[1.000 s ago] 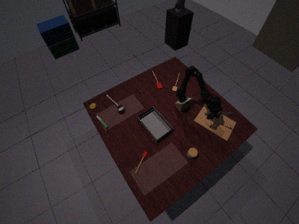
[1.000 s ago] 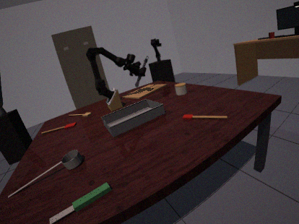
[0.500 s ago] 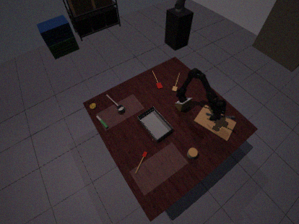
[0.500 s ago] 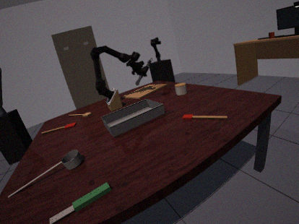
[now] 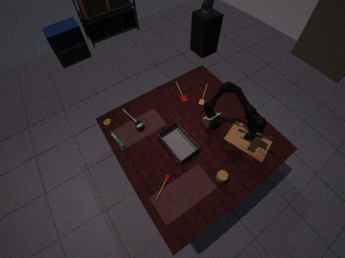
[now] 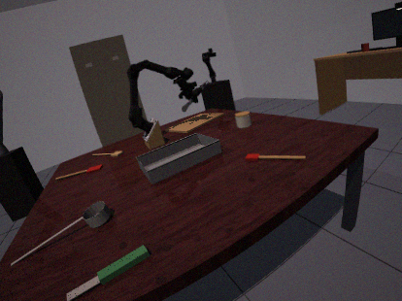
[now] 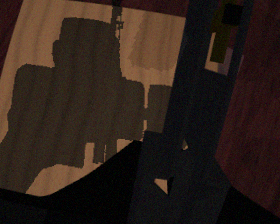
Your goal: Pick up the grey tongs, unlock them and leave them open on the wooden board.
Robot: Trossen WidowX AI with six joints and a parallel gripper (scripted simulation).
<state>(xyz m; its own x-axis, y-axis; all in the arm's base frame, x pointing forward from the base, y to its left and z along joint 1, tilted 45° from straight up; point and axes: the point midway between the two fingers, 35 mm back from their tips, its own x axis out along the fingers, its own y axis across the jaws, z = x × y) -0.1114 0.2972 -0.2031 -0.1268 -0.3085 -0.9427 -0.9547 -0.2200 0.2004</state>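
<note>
Now: the wooden board 3 cm behind my gripper tip, 3 cm to the right of it and 13 cm below it. Also, from my gripper tip: grey roasting tin (47 cm ahead, 35 cm to the right, 11 cm below); round tub (38 cm ahead, 7 cm to the left, 10 cm below); green-handled knife (89 cm ahead, 68 cm to the right, 13 cm below).
</note>
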